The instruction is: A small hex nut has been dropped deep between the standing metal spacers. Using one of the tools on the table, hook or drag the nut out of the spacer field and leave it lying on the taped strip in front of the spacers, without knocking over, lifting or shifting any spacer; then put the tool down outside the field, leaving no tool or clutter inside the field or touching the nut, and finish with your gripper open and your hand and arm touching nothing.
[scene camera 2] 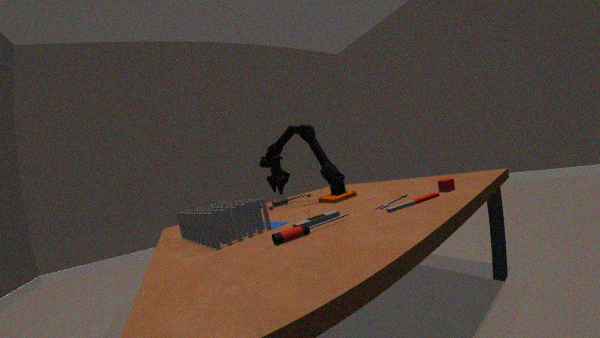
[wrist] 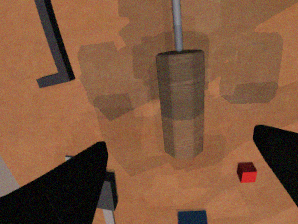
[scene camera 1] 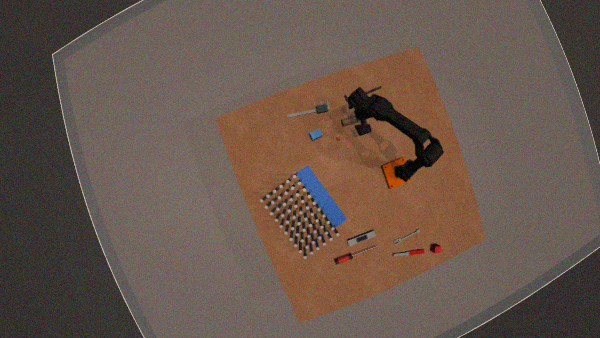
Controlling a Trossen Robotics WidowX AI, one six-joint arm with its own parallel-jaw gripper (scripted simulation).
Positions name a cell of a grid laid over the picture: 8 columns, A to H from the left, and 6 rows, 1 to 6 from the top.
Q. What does my gripper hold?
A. Nothing.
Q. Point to a blue taped strip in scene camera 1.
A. E4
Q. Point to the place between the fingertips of my gripper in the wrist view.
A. E4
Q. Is my gripper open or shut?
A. Open.
